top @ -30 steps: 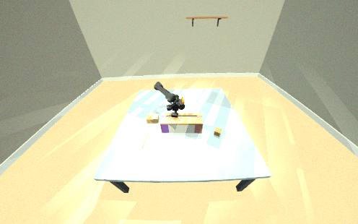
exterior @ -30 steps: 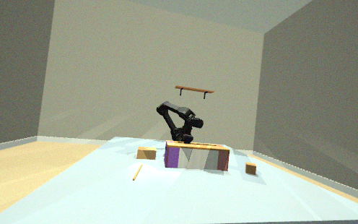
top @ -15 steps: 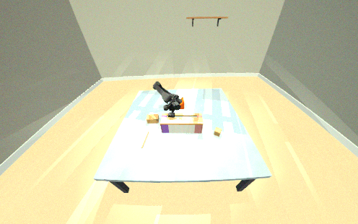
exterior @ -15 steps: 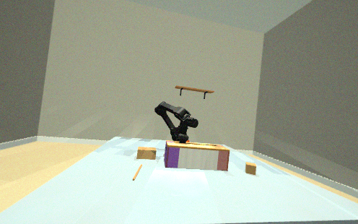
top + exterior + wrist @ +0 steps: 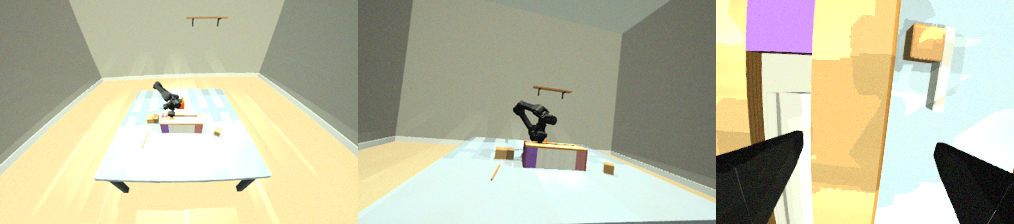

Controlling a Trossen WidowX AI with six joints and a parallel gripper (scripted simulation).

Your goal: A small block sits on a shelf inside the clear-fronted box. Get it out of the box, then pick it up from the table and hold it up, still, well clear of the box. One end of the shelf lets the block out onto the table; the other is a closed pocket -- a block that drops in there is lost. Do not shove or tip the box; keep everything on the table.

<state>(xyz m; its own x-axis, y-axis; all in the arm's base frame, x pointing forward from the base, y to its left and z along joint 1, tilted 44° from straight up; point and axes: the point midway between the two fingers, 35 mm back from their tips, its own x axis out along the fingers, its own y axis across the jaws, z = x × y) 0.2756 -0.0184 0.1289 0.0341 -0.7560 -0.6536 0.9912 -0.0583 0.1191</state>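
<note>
The tan block is 90 mm below my gripper tip, 70 mm to the right of it and 60 mm behind it. The rest, counted from my gripper tip: box (90 mm to the left, 40 mm below, 40 mm ahead); thin yellow stick (260 mm to the right, 190 mm ahead, 100 mm below).
</note>
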